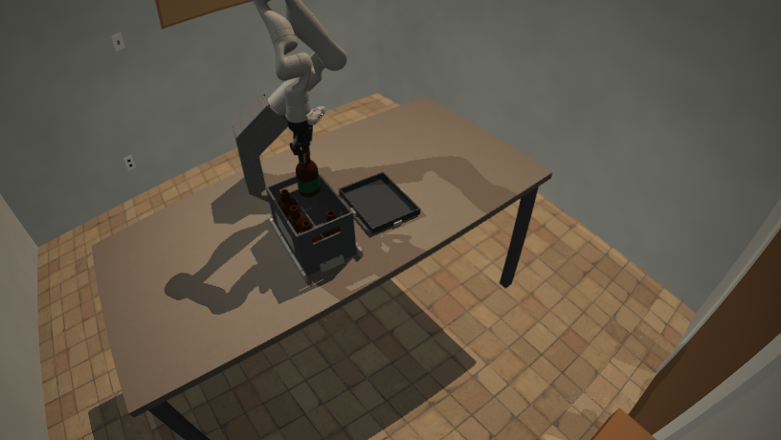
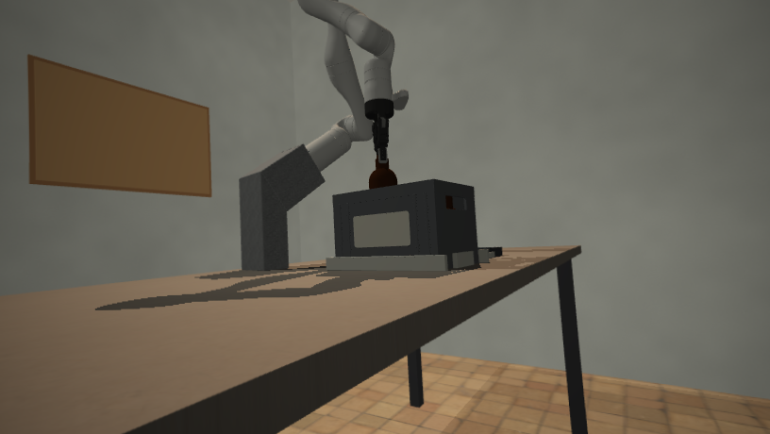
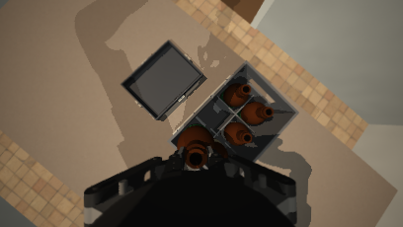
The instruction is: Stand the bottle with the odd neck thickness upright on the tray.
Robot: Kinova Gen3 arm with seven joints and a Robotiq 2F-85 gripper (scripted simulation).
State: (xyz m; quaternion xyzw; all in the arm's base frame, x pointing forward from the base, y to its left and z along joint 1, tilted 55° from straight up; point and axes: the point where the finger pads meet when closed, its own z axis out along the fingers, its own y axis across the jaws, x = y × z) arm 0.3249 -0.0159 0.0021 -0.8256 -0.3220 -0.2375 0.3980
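Right now the glass bottle is 7 cm below my hand. Also, from my hand: dark tray: 26 cm below, 23 cm to the left, 4 cm ahead; crate: 19 cm below, 9 cm ahead, 4 cm to the right.
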